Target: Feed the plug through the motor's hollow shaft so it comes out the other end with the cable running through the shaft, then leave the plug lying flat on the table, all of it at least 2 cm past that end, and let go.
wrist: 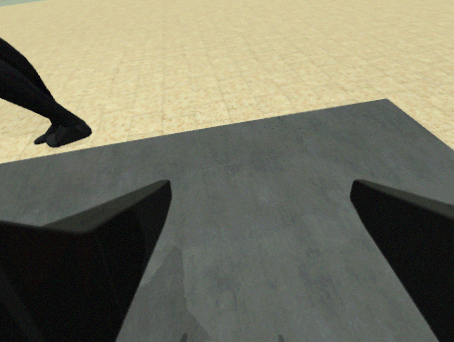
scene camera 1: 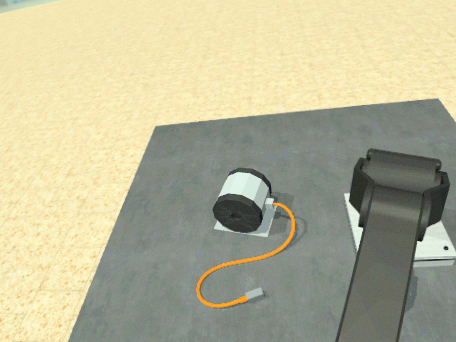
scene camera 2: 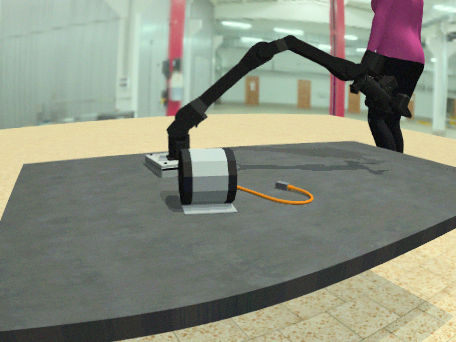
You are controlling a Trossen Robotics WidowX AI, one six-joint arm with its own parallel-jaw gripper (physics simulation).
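Frame: origin at the arm's base, x ahead, y left, z up, level; millimetres.
Seen in the pictures: gripper, between the fingertips: (wrist: 260, 188).
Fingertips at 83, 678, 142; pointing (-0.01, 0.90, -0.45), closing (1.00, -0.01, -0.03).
A point is followed by its place in that frame, as x, y, z.
The motor, a pale cylinder with black end caps (scene camera 1: 245, 189) @[270, 25, 69] (scene camera 2: 209, 175) @[336, 7, 36], lies on its side on a pale base plate. The dark shaft hole shows in its near end face in scene camera 1. The orange cable (scene camera 1: 248, 260) @[252, 124, -26] (scene camera 2: 265, 198) @[285, 131, -29] leaves a small block at the motor's side and curves in an S over the table, outside the shaft. The grey plug (scene camera 1: 254, 294) @[222, 197, -17] (scene camera 2: 282, 185) @[230, 191, -21] at its free end lies on the table, apart from the motor. My gripper (scene camera 2: 407, 110) @[83, 678, 142] (wrist: 260, 188) @[83, 678, 142] is open and empty, high above the table and well away from the plug. The plug does not show in the wrist view.
The dark grey table (scene camera 1: 165, 200) @[498, -12, -31] (scene camera 2: 100, 250) @[478, -183, -31] (wrist: 260, 150) @[111, 884, -30] has its edge and a corner ahead of the fingers in the wrist view. The arm's white base plate (scene camera 1: 435, 245) @[-79, 58, 0] (scene camera 2: 161, 164) @[66, -54, -2] stands beyond the motor in scene camera 2. A person (scene camera 2: 398, 45) (wrist: 65, 122) stands past the table edge.
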